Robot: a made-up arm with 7 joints. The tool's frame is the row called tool. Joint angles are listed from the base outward.
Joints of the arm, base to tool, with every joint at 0 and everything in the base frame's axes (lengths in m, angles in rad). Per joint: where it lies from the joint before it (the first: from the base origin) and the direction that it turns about. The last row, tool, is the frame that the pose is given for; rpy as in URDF.
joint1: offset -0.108 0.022 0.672 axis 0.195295 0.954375 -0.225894
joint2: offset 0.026 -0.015 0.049 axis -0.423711 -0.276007 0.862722
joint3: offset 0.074 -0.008 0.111 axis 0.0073 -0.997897 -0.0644
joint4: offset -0.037 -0.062 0.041 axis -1 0 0
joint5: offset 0.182 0.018 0.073 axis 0 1 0
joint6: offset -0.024 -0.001 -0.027 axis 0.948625 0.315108 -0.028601
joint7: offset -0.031 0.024 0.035 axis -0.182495 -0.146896 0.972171
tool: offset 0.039 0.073 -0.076 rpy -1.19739 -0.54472 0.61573
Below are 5 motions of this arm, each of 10 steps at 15 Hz.
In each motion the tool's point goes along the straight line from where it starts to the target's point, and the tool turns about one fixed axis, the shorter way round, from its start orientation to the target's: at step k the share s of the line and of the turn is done. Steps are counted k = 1, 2, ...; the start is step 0. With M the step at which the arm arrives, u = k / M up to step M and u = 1 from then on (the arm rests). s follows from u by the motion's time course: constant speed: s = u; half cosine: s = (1 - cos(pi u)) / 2; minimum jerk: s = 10 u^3 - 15 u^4 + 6 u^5.
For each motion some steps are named. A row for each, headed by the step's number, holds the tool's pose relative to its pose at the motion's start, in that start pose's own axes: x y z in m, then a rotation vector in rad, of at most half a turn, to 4 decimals.
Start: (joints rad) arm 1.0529 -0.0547 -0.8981 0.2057 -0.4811 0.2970 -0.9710
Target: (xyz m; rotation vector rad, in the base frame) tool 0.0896 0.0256 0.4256 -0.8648 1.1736 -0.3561
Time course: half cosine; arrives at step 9
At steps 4, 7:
4: 0.0128 0.0167 0.0199 0.0993 0.0160 -0.1539
7: 0.0273 0.0358 0.0426 0.2122 0.0342 -0.3289

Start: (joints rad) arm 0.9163 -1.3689 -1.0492 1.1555 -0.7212 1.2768 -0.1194
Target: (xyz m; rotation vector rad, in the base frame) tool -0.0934 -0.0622 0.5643 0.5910 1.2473 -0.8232
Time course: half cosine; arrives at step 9
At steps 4, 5, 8, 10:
4: -0.0081 -0.0022 -0.0195 0.1042 0.0371 -0.0501
5: -0.0115 -0.0032 -0.0277 0.1479 0.0528 -0.0711
8: -0.0190 -0.0052 -0.0459 0.2445 0.0872 -0.1176
10: -0.0196 -0.0054 -0.0473 0.2521 0.0899 -0.1212

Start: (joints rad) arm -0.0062 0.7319 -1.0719 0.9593 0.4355 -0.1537 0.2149
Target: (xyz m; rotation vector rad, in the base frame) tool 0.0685 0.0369 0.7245 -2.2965 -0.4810 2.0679
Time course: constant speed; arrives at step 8
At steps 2, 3, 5, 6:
2: -0.0014 -0.0031 -0.0251 -0.1448 0.0674 -0.0210
3: -0.0021 -0.0047 -0.0377 -0.2173 0.1012 -0.0315
5: -0.0035 -0.0078 -0.0628 -0.3621 0.1686 -0.0526
6: -0.0042 -0.0093 -0.0753 -0.4345 0.2023 -0.0631

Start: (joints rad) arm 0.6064 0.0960 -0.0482 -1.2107 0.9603 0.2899 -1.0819
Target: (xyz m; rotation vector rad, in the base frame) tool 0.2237 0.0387 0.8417 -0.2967 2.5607 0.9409
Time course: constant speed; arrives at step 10
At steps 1, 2, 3, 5, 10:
1: -0.0001 0.0144 0.0026 -0.0378 0.1316 0.0061
2: -0.0001 0.0289 0.0051 -0.0756 0.2632 0.0122
3: -0.0002 0.0433 0.0077 -0.1133 0.3949 0.0183
5: -0.0003 0.0722 0.0128 -0.1889 0.6581 0.0305
10: -0.0005 0.1445 0.0256 -0.3778 1.3162 0.0610

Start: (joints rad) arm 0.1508 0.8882 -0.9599 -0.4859 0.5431 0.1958 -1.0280
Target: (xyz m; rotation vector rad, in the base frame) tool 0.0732 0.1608 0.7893 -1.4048 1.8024 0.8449
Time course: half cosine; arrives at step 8
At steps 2, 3, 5, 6, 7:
2: -0.0028 -0.0023 -0.0010 -0.0386 0.0537 0.0960
3: -0.0059 -0.0048 -0.0022 -0.0813 0.1132 0.2023
5: -0.0132 -0.0108 -0.0049 -0.1820 0.2536 0.4531
6: -0.0163 -0.0133 -0.0060 -0.2247 0.3132 0.5595
7: -0.0184 -0.0150 -0.0068 -0.2532 0.3529 0.6305

